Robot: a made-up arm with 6 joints. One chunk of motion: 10 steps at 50 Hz.
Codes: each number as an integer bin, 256 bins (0 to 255) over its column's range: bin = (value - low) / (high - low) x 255, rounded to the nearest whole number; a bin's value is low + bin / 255 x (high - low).
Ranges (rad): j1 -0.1..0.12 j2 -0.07..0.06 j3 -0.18..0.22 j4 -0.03..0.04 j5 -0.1..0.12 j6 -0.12..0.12
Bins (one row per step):
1: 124 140 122 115 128 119
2: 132 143 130 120 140 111
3: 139 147 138 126 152 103
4: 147 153 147 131 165 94
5: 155 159 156 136 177 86
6: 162 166 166 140 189 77
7: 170 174 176 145 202 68
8: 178 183 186 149 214 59
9: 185 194 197 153 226 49
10: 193 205 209 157 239 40
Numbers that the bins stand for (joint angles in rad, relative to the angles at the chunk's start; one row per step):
1: 0.0070 0.0014 0.0114 0.0016 0.0104 -0.0080
2: 0.0139 0.0029 0.0239 0.0029 0.0208 -0.0155
3: 0.0199 0.0049 0.0365 0.0046 0.0311 -0.0231
4: 0.0268 0.0080 0.0506 0.0060 0.0424 -0.0315
5: 0.0337 0.0111 0.0647 0.0073 0.0527 -0.0391
6: 0.0398 0.0146 0.0804 0.0084 0.0631 -0.0475
7: 0.0467 0.0187 0.0961 0.0098 0.0743 -0.0560
8: 0.0536 0.0233 0.1118 0.0109 0.0846 -0.0645
9: 0.0596 0.0289 0.1290 0.0120 0.0950 -0.0739
10: 0.0665 0.0345 0.1478 0.0131 0.1062 -0.0824

